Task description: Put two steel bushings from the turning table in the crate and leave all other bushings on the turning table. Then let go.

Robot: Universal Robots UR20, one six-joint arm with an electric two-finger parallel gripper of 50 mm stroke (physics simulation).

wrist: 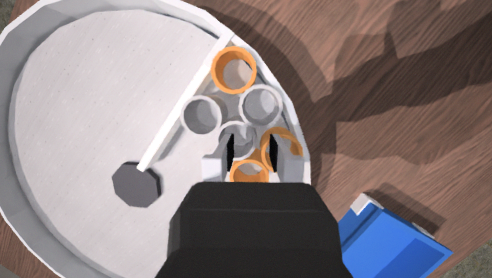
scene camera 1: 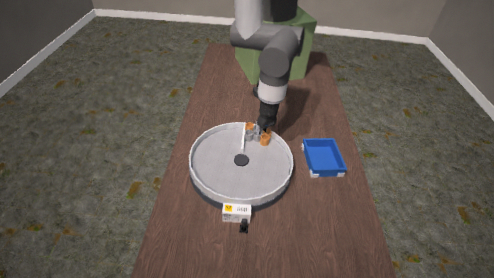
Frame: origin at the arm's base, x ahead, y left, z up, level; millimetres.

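Seen in the pictures: gripper, fingertip midpoint: (wrist: 251, 145) (scene camera 1: 261, 132); arm's base, link origin: (scene camera 1: 275, 13).
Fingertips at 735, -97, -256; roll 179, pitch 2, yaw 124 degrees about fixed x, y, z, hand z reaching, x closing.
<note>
Pixels of each thing's middle, then the offset from my fingertips to it, as dx, dy, dz. "*": a spot on its surface instead.
- turning table, body centre: (wrist: 139, 183) (scene camera 1: 241, 160) +137, -85, -40
- steel bushing, body centre: (wrist: 206, 114) (scene camera 1: 248, 135) +4, -53, -20
- second orange bushing, body centre: (wrist: 279, 148) -8, +28, -20
- blue crate, body centre: (wrist: 366, 262) (scene camera 1: 322, 157) +77, +279, -66
- white bar, surface spot: (wrist: 181, 102) * +6, -77, -10
- dark hub, body centre: (wrist: 136, 185) (scene camera 1: 241, 160) +137, -85, -34
- white box with a yellow label, body centre: (scene camera 1: 236, 213) +370, -102, -62
- small black device, surface spot: (scene camera 1: 243, 226) * +420, -78, -67
The turning table (scene camera 1: 215, 170) (wrist: 100, 80) holds three steel-grey bushings and three orange bushings, upright at the back right beside the white bar. In the wrist view, one steel bushing (wrist: 190, 117) stands near the bar, another (wrist: 249, 108) near the rim, and a third (wrist: 225, 134) by the left fingertip. One orange bushing (scene camera 1: 249, 125) (wrist: 219, 71) is at the bar's outer end. A second orange bushing (wrist: 296, 146) is partly behind the right finger, and a third (wrist: 249, 176) is partly hidden by the gripper body. My gripper (scene camera 1: 261, 131) (wrist: 251, 145) is open over the cluster. The blue crate (scene camera 1: 327, 173) (wrist: 395, 230) shows no bushing.
The white bar (scene camera 1: 243, 141) (wrist: 181, 102) runs from the dark hub (scene camera 1: 241, 160) (wrist: 136, 185) to the raised rim. A white box with a yellow label (scene camera 1: 236, 213) and a small black device (scene camera 1: 243, 226) are in front. A green block (scene camera 1: 297, 60) stands at the back.
</note>
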